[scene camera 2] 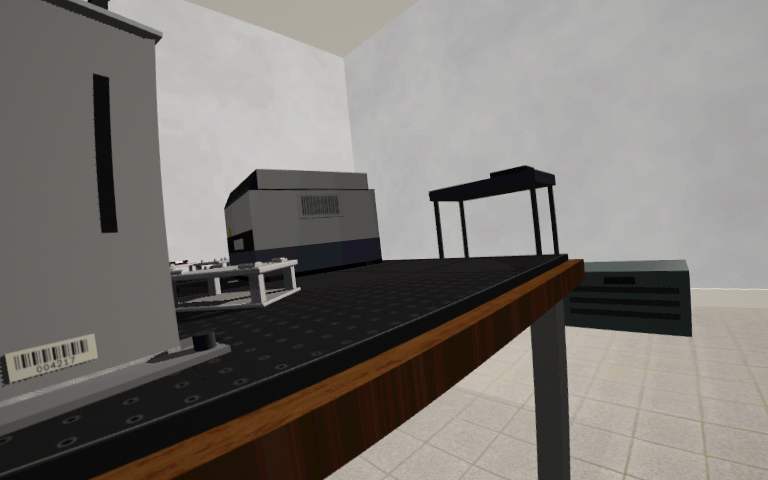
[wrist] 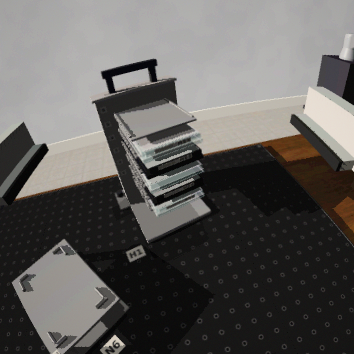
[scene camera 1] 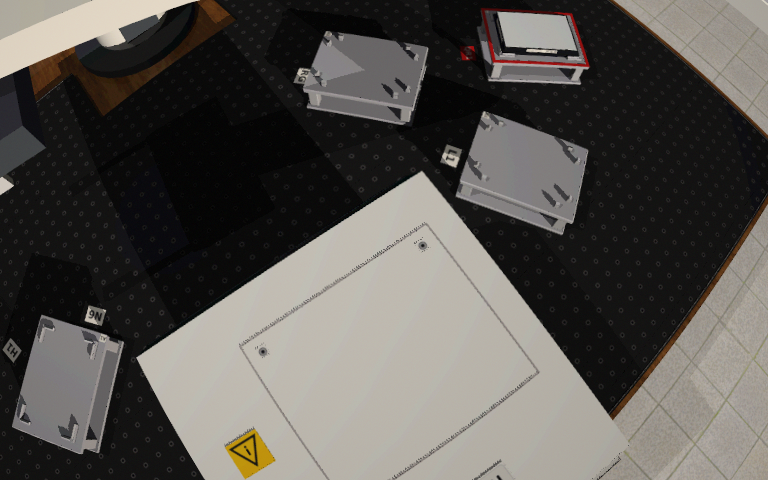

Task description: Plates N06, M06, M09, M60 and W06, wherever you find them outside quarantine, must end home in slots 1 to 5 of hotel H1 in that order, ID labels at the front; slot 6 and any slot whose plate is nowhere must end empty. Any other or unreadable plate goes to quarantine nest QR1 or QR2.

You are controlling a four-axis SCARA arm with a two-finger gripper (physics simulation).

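Places are measured from the arm's base along level axes (x ahead, y left, z up), in millimetres.
Pixels of known places: gripper, fingertip midpoint: (wrist: 162,114); arm's base, link origin: (scene camera 1: 135,27).
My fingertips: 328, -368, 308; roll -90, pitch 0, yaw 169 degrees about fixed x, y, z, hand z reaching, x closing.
For each thing: its top centre in the pictures, then the offset to it from my fingertips, as dx, dy, dz. "spot": a spot on its surface instead.
- black plate with a pale top, top centre: (scene camera 1: 537,30) +240, +834, -231
- red-rimmed quarantine nest, top centre: (scene camera 1: 535,33) +240, +834, -239
- Nest N6, top centre: (scene camera 1: 55,381) (scene camera 2: 230,263) (wrist: 55,288) +194, -42, -239
- Nests RG, top centre: (scene camera 1: 366,62) +117, +581, -235
- L1, top centre: (scene camera 1: 529,160) (scene camera 2: 223,257) +386, +636, -235
- large white instrument, top centre: (scene camera 1: 379,415) (scene camera 2: 294,183) +494, +270, -43
- tall grey panel, surface spot: (scene camera 2: 56,198) spot: +24, -275, -181
Hotel H1 (wrist: 135,101) stands upright in the wrist view, behind its H1 tag (wrist: 135,253). It holds a stack of several plates, clear and black: a black plate (wrist: 175,162) is near the top, another black plate (wrist: 176,189) lower, with clear plates above, between and below. Their front labels are too small to read. My gripper (wrist: 162,114) is open and empty, its fingers wide apart at both sides of the wrist view, facing the hotel from a distance. In scene camera 1, a black plate with a pale top (scene camera 1: 538,31) sits in the red-rimmed quarantine nest (scene camera 1: 538,80). QR2 does not show.
Nest N6 (scene camera 1: 65,379) (wrist: 65,295) stands in front of H1. Nests RG (scene camera 1: 368,67) and L1 (scene camera 1: 523,169) are beyond the large white instrument (scene camera 1: 368,339) (scene camera 2: 317,226). A tall grey panel (scene camera 2: 56,198) stands at the left of scene camera 2, near the table edge (scene camera 2: 368,384).
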